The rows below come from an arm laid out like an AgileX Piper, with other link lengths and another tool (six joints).
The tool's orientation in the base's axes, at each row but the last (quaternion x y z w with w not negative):
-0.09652 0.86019 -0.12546 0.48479
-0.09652 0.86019 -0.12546 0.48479
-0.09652 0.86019 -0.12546 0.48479
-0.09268 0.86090 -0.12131 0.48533
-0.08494 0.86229 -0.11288 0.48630
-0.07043 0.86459 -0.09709 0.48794
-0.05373 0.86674 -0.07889 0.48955
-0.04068 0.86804 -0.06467 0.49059
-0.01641 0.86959 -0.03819 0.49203
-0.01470 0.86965 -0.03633 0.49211
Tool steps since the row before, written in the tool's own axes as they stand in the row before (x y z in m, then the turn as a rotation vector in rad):
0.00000 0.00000 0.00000 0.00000 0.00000 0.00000
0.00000 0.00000 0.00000 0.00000 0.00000 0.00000
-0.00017 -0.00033 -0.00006 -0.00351 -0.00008 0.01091
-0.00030 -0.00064 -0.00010 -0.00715 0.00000 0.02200
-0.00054 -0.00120 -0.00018 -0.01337 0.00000 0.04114
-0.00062 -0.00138 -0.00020 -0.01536 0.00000 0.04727
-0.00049 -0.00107 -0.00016 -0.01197 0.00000 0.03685
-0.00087 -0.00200 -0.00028 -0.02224 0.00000 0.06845
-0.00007 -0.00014 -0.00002 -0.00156 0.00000 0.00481
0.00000 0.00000 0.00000 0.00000 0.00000 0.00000
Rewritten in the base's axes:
0.00000 0.00000 0.00000 0.00000 0.00000 0.00000
0.00000 0.00000 0.00000 0.00000 0.00000 0.00000
0.00005 -0.00026 0.00027 0.01116 -0.00040 -0.00257
0.00009 -0.00052 0.00049 0.02254 -0.00063 -0.00517
0.00017 -0.00099 0.00087 0.04215 -0.00118 -0.00968
0.00018 -0.00119 0.00094 0.04842 -0.00136 -0.01112
0.00013 -0.00095 0.00070 0.03775 -0.00106 -0.00867
0.00022 -0.00184 0.00118 0.07012 -0.00197 -0.01610
0.00002 -0.00013 0.00008 0.00493 -0.00014 -0.00113
0.00000 0.00000 0.00000 0.00000 0.00000 0.00000

